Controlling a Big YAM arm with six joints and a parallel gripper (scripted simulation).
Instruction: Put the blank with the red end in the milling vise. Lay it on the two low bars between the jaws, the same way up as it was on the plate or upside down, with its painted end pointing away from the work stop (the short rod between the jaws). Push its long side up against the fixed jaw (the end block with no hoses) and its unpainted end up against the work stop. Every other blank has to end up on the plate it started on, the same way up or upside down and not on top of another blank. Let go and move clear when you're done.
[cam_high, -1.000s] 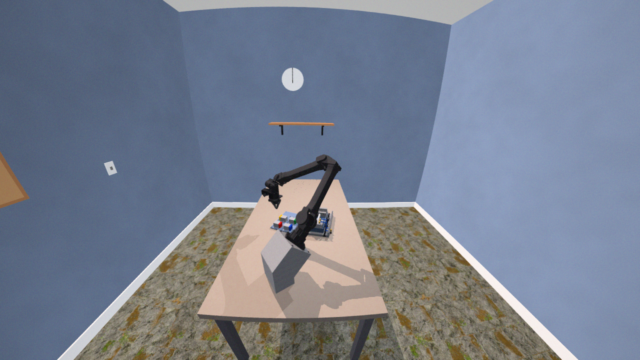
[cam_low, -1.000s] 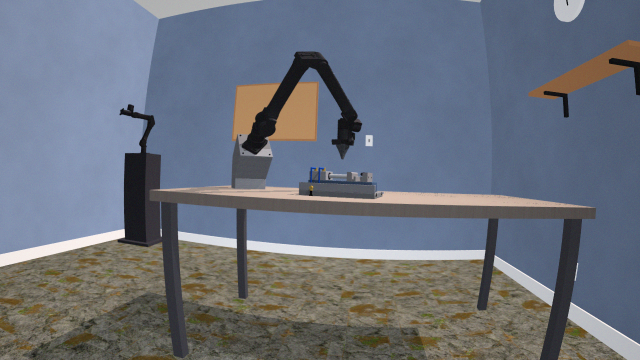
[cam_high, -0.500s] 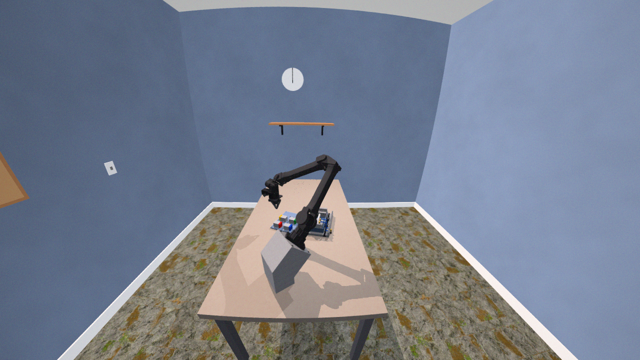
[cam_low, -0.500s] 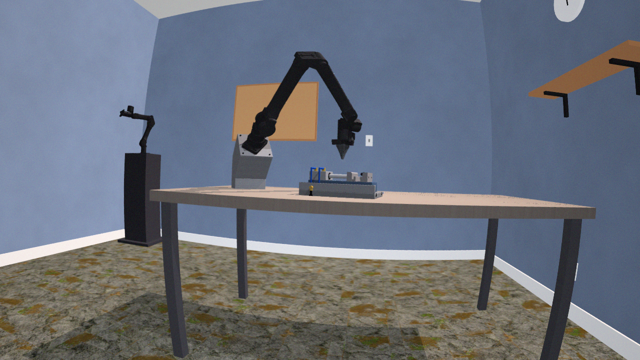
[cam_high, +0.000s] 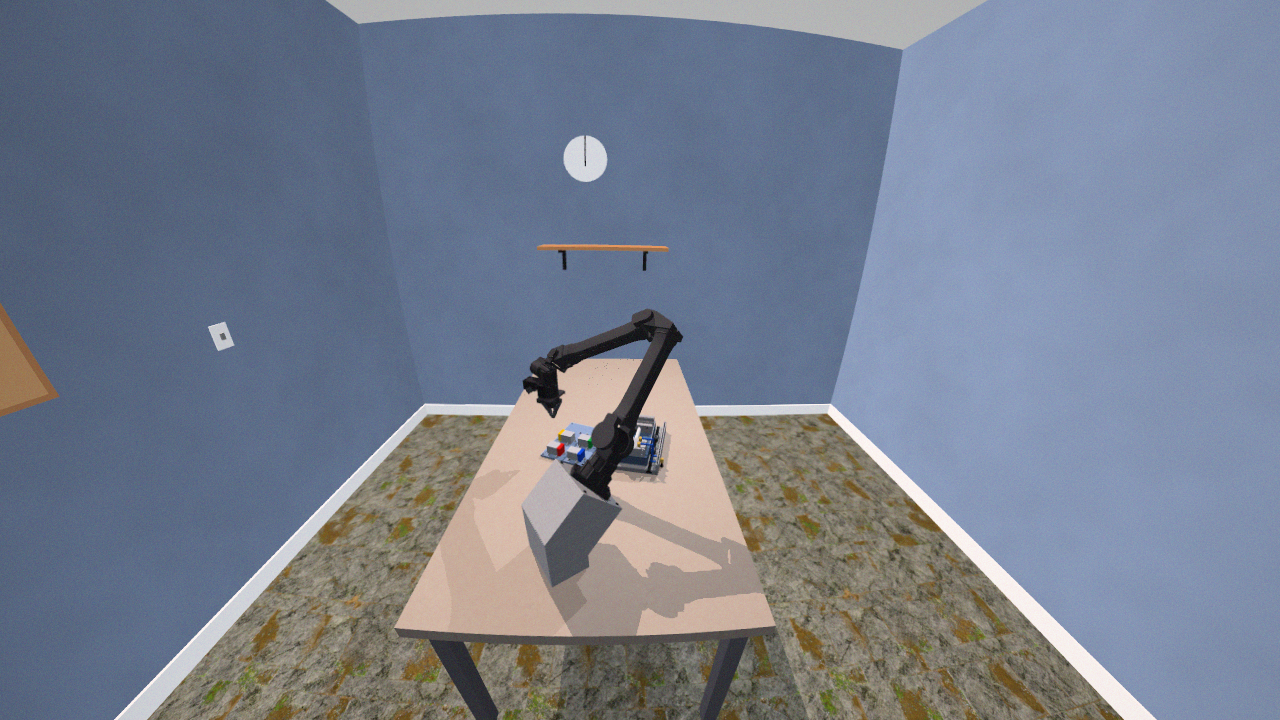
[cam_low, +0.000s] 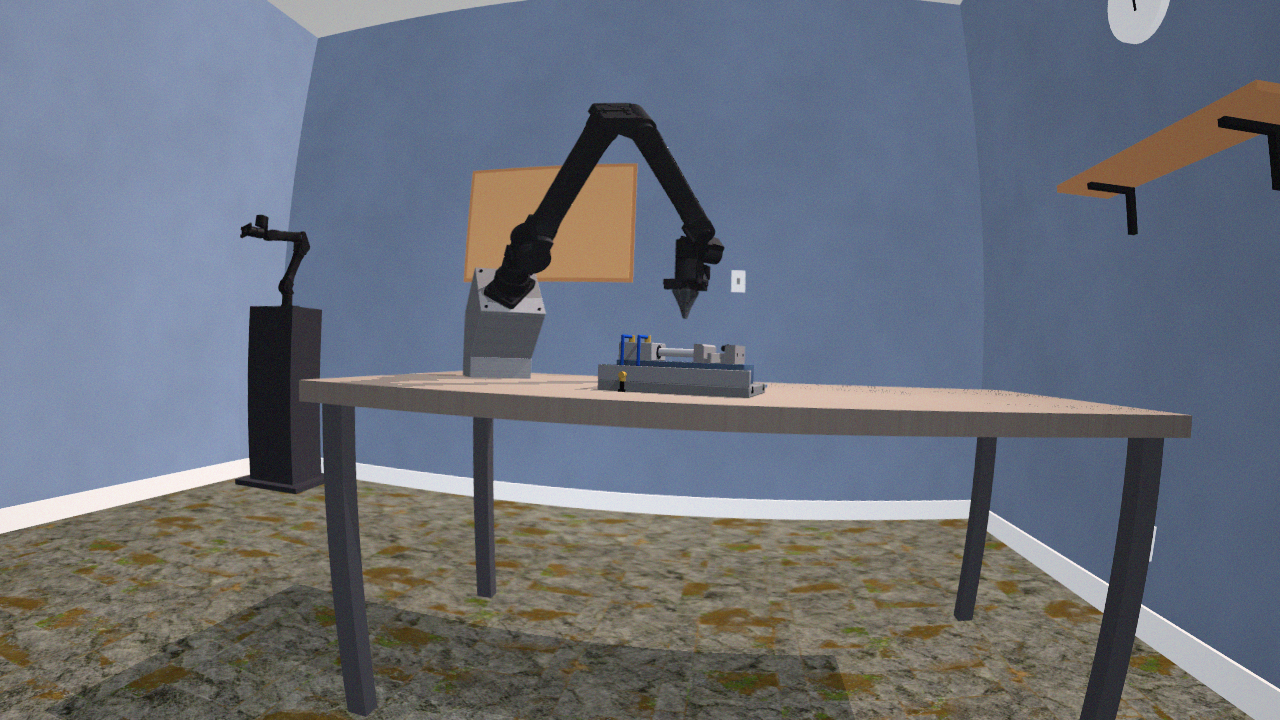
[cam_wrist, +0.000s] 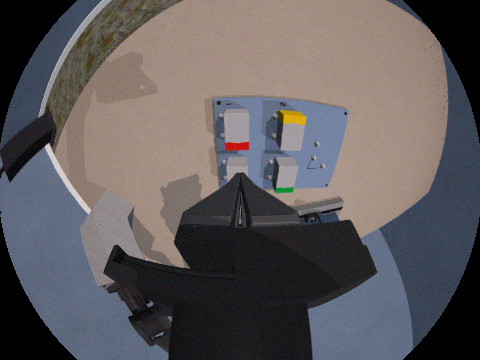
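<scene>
Now: hand 7 cm short of the yellow-ended blank, 4 cm to the left of it and 15 cm above it. From my hand the other things lie so: green-ended blank: 4 cm ahead, 12 cm to the right, 15 cm below; then blue-ended blank: 5 cm behind, 8 cm to the right, 15 cm below; then blue plate: 6 cm ahead, 8 cm to the right, 17 cm below.
</scene>
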